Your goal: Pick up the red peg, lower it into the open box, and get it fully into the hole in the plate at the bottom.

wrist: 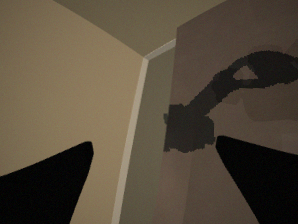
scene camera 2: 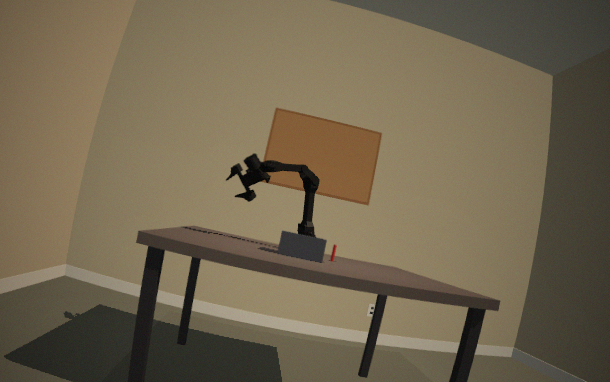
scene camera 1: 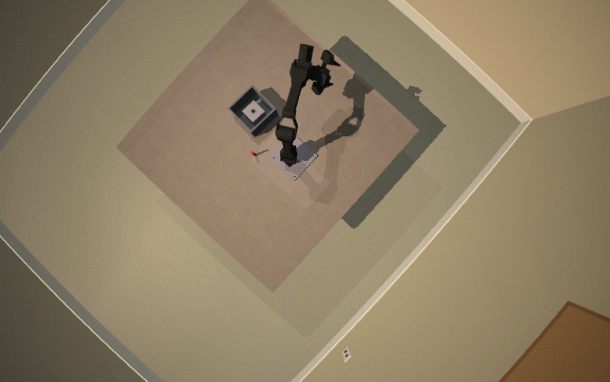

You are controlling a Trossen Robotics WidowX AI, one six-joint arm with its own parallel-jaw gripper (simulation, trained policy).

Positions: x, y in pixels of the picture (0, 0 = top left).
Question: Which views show the dark box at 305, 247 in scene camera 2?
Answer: Scene camera 2 and scene camera 1 only.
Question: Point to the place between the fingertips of the gripper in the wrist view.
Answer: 156, 145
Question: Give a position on a dark box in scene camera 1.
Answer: At 251, 93
